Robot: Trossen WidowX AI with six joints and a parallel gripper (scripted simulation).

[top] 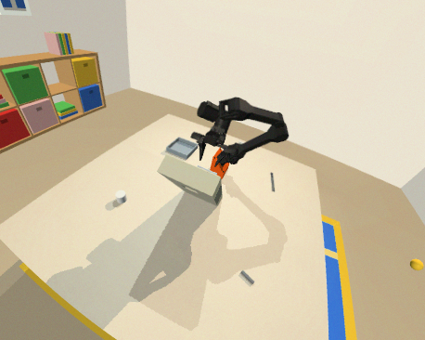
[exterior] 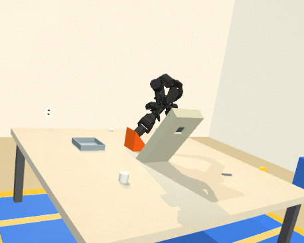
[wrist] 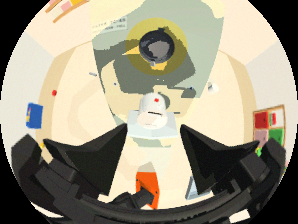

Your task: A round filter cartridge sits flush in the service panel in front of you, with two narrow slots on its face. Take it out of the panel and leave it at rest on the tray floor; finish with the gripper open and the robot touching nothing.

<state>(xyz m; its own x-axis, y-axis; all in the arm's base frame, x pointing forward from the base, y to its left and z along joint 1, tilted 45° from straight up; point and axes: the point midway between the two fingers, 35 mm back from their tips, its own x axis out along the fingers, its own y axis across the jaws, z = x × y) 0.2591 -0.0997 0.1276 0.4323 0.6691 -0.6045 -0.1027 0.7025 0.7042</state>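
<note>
Now: the white round filter cartridge 4 cm below my gripper tip and 2 cm ahead of it. The rest, counted from my gripper tip: shallow grey-blue tray 31 cm to the right, 30 cm behind, 23 cm below; then grey bar 33 cm to the left, 23 cm below, 21 cm ahead; then beige service panel 6 cm below, 6 cm ahead, 1 cm to the left.
</note>
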